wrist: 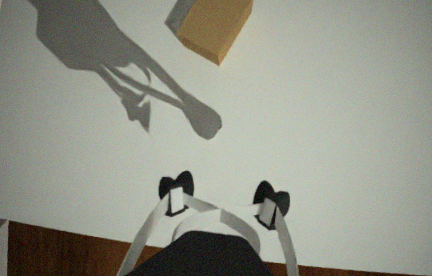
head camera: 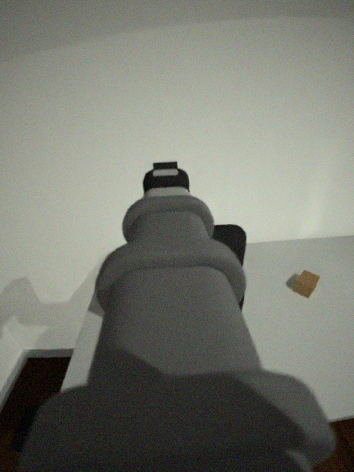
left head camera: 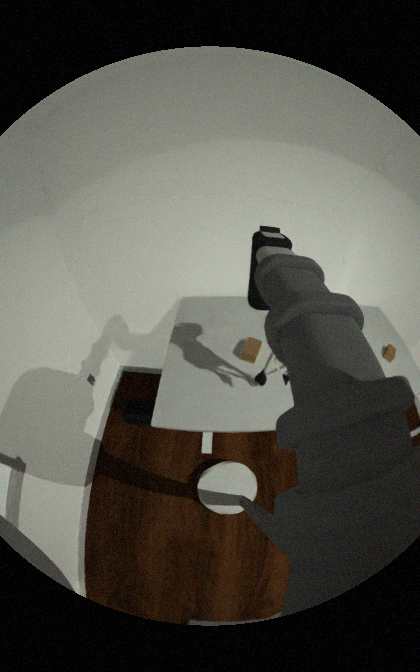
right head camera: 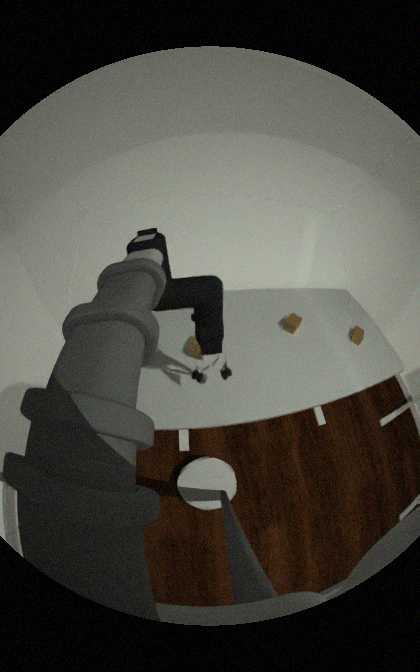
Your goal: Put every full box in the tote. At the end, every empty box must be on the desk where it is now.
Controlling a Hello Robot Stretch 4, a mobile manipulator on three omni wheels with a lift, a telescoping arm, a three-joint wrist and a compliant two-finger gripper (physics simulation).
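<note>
Three tan boxes are on the white desk (head camera: 295,350) (left head camera: 210,410) (right head camera: 300,370) (wrist: 350,150). The left box (left head camera: 251,350) (right head camera: 193,348) (wrist: 215,30) shows partly in the wrist view, at the top. The middle box (head camera: 306,284) (right head camera: 291,323) and the right box (left head camera: 389,353) (right head camera: 357,335) are farther right. I cannot tell which are full. My gripper (left head camera: 273,378) (right head camera: 212,374) (wrist: 224,191) is open and empty, above the front part of the desk, nearer its front edge than the left box. A dark shape, seemingly the tote (left head camera: 137,412), is on the floor by the desk's left end, partly hidden.
My arm (head camera: 175,310) (left head camera: 325,340) (right head camera: 105,350) reaches over the desk and covers part of it. Walls stand behind and to the left of the desk. A white round disc (left head camera: 227,475) (right head camera: 207,470) is low in front of the desk. White desk feet (left head camera: 206,443) (right head camera: 319,416) stick out at the front.
</note>
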